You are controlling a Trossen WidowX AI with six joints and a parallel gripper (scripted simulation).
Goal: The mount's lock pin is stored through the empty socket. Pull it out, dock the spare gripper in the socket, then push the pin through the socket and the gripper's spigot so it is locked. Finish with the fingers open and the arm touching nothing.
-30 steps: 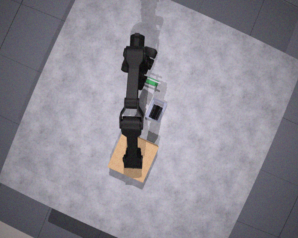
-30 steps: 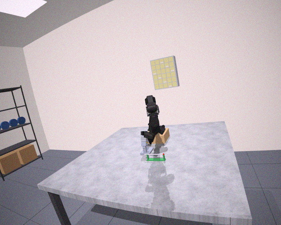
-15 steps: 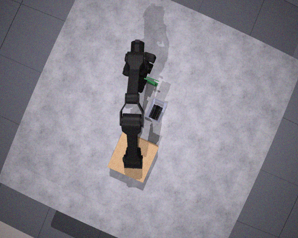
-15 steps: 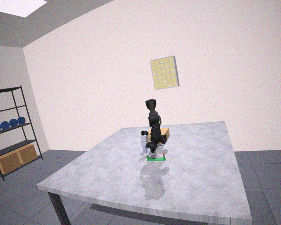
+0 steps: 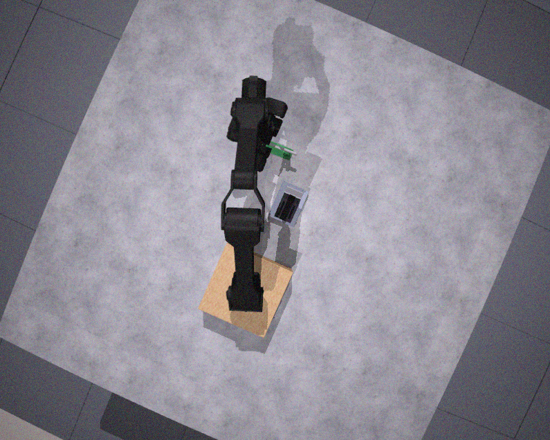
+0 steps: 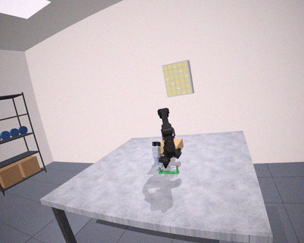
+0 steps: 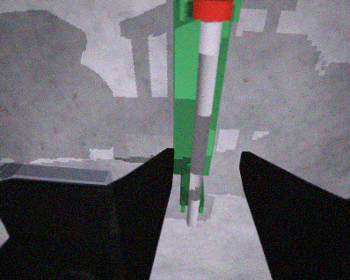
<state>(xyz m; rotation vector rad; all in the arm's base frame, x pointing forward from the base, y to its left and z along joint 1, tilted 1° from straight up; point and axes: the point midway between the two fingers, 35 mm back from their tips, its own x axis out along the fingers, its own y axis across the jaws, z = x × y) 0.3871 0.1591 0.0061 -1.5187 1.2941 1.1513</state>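
The green cradle lies 10 mm behind my gripper tip, 10 mm to the left of it and 20 mm below it. The rest, counted from my gripper tip: socket mount (110 mm behind, 120 mm to the right); spare gripper (120 mm behind, 120 mm to the right, 70 mm above).
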